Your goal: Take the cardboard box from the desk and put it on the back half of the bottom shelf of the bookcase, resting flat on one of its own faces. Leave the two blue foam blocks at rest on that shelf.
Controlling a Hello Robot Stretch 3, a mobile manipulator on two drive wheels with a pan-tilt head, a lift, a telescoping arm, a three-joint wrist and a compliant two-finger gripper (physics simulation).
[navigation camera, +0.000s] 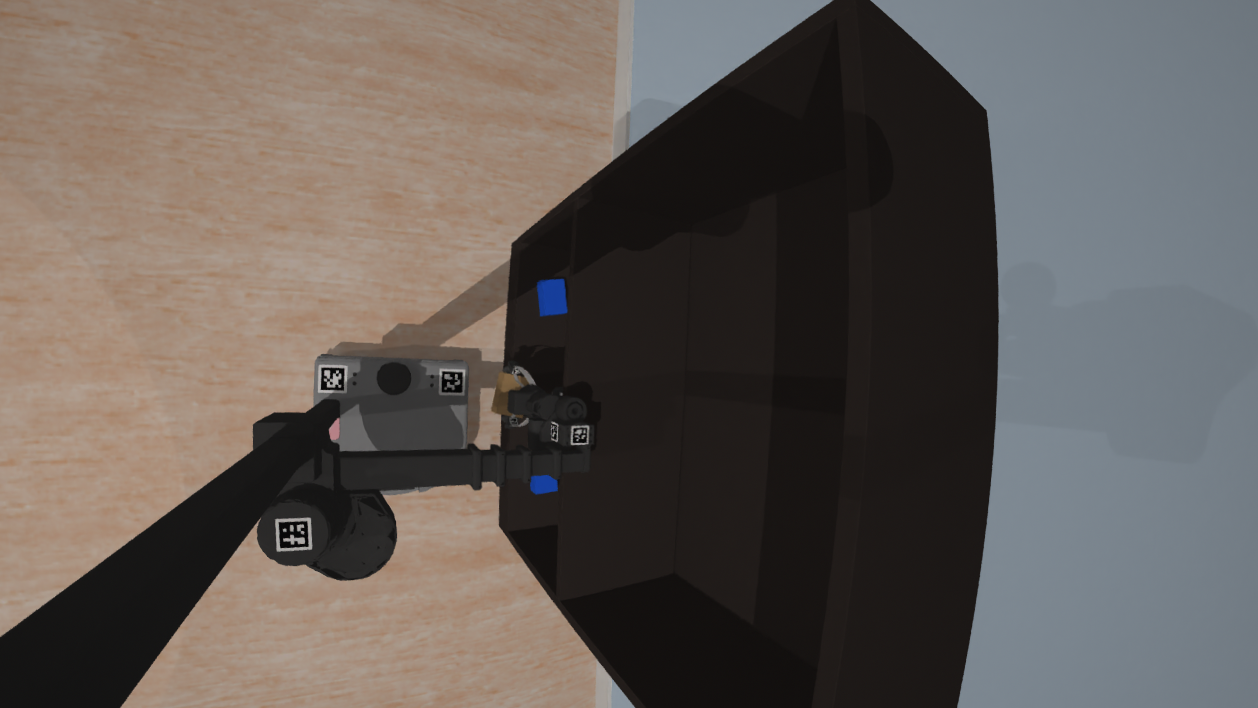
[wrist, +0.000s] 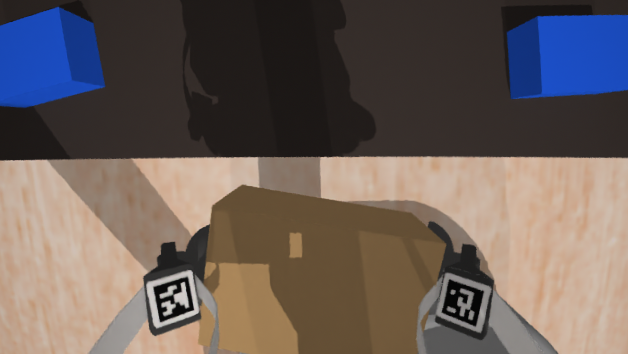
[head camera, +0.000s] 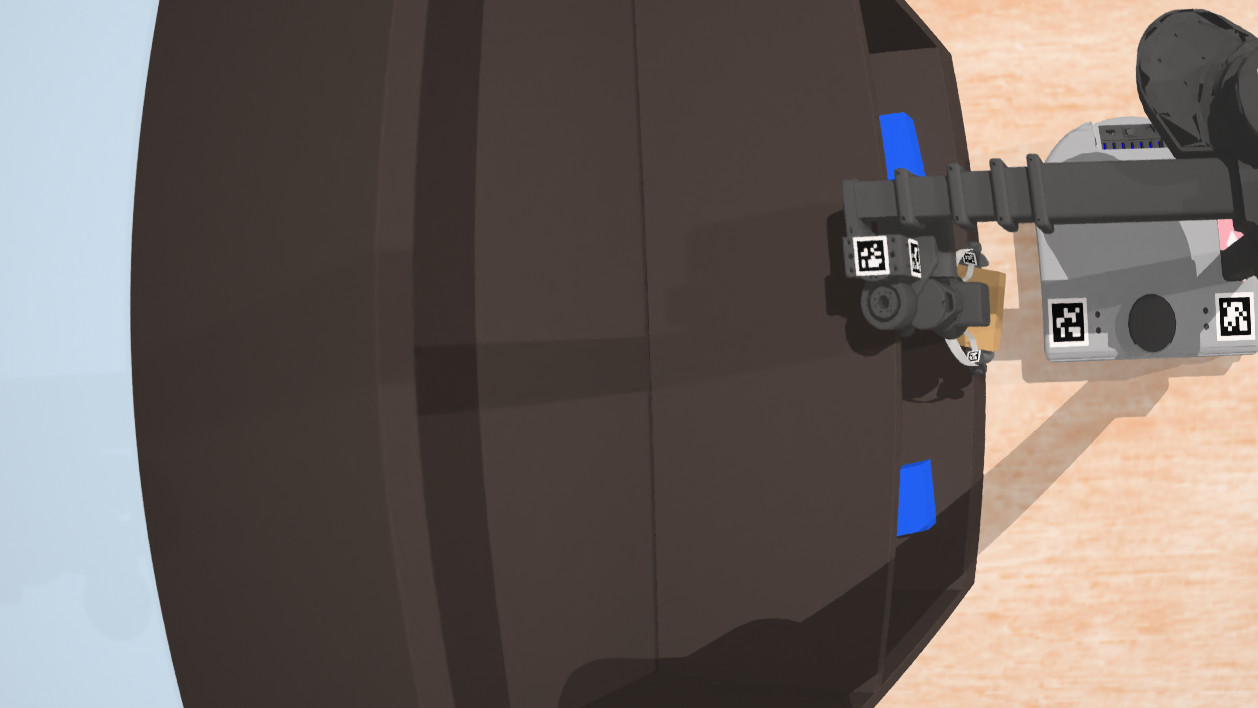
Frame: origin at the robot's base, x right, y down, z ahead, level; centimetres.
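Seen in the pictures: gripper, fingertip midpoint: [wrist: 318, 251]; robot's base at its link origin: [navigation camera: 393, 376] [head camera: 1148, 320].
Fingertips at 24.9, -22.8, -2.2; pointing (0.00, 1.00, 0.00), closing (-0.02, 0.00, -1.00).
Offsets run from my fingertips to a thing's top centre, as dx, dy, dz. Level surfaces: height alone.
The cardboard box {-0.2, -4.9, +0.0} [head camera: 994, 290] [navigation camera: 503, 394] [wrist: 330, 290] is between the fingers of my gripper [head camera: 978, 308] [navigation camera: 513, 396] [wrist: 318, 251]. The gripper is shut on it, one finger pressed to each side. The box is slightly skewed in the wrist view, seen against the floor in front of the shelf edge. The bottom shelf {dy +12.8} [head camera: 941, 422] [wrist: 425, 100] carries two blue foam blocks. One block {+13.1, +8.3, +24.4} [head camera: 916, 497] [navigation camera: 552, 297] [wrist: 40, 60] is on the left in the wrist view. The other block {+12.5, +8.3, -21.9} [head camera: 901, 145] [navigation camera: 544, 484] [wrist: 580, 55] is on the right, partly hidden by the arm in the head view. The desk does not show.
The dark bookcase [head camera: 528, 264] [navigation camera: 924, 352] stands against the pale wall. The telescoping arm [head camera: 1144, 189] [navigation camera: 404, 468] reaches over the shelf front. My wheeled base [head camera: 1100, 334] [navigation camera: 393, 418] stands on the wooden floor facing the bookcase. Shadows fall on the shelf between the blocks.
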